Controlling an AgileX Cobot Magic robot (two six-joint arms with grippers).
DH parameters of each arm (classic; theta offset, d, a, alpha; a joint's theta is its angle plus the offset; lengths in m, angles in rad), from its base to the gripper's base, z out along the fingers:
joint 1: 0 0.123 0 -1.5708
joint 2: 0.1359 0 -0.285 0
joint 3: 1.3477 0 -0.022 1.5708
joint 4: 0 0.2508 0 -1.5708
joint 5: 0 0 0.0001 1.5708
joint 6: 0 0.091 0 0
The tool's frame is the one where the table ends.
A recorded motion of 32 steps. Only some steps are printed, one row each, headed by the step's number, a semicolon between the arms.
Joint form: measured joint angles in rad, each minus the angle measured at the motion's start. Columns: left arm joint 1, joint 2, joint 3, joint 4, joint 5, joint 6; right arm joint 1, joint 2, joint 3, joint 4, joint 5, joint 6.
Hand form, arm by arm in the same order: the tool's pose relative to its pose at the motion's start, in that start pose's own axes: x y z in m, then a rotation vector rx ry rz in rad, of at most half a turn. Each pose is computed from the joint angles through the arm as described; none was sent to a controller.
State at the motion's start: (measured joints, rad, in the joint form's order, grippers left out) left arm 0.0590 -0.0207 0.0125 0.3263 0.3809 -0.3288; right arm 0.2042 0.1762 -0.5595 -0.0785 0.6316 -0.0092
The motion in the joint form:
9: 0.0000 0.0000 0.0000 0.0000 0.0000 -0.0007; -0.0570 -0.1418 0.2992 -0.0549 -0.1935 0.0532
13: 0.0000 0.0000 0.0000 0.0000 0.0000 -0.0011; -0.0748 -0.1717 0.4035 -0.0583 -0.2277 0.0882
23: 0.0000 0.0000 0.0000 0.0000 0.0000 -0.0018; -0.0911 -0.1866 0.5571 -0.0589 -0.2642 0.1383
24: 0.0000 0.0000 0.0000 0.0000 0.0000 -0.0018; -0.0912 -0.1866 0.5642 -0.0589 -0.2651 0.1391
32: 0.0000 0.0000 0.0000 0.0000 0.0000 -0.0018; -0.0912 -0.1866 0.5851 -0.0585 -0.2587 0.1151
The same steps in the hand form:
9: 0.0000 0.0000 0.0000 0.0000 0.0000 -0.0007; 0.0686 0.0026 0.0200 0.0692 -0.0325 0.0056
13: 0.0000 0.0000 0.0000 0.0000 0.0000 -0.0011; 0.0970 0.0043 0.0293 0.0808 0.0076 0.0375
23: 0.0000 0.0000 0.0000 0.0000 0.0000 -0.0018; 0.1424 0.0073 0.0430 0.0882 0.1086 0.0874
24: 0.0000 0.0000 0.0000 0.0000 0.0000 -0.0018; 0.1446 0.0075 0.0435 0.0879 0.1148 0.0882
32: 0.0000 0.0000 0.0000 0.0000 0.0000 -0.0018; 0.1520 0.0080 0.0449 0.0857 0.1431 0.0647

